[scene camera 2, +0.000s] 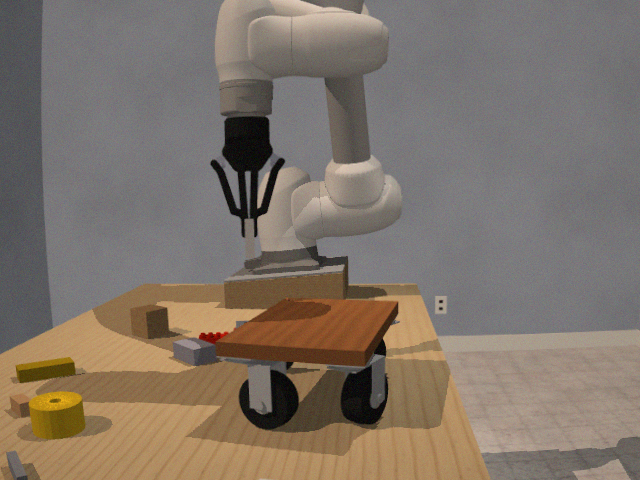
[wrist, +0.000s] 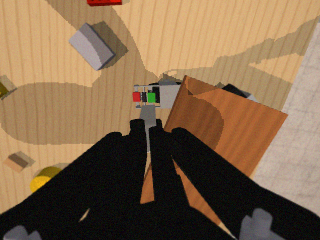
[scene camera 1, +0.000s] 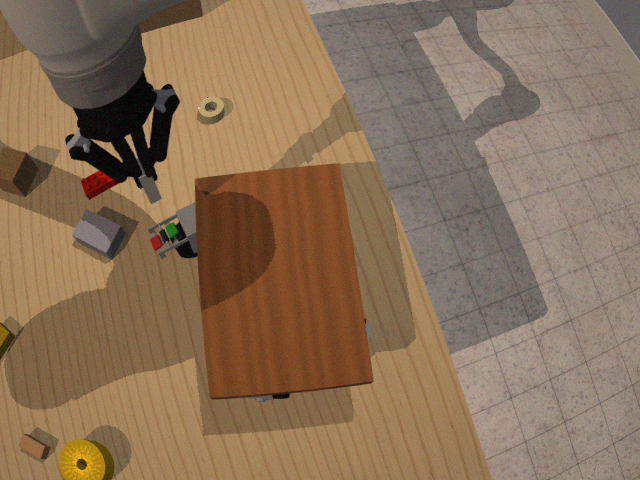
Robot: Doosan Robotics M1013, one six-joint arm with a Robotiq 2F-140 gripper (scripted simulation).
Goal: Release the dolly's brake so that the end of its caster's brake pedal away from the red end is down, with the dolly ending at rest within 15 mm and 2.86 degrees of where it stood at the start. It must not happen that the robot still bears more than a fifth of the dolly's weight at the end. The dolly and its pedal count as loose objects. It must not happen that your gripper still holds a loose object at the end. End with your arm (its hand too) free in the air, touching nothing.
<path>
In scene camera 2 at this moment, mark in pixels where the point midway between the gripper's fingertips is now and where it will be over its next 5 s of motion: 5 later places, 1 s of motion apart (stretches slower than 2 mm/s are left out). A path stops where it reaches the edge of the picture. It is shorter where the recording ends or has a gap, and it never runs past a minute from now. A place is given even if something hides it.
The gripper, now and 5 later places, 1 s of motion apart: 250,256; 250,268; 251,280; 252,287; 253,314; 253,320
</path>
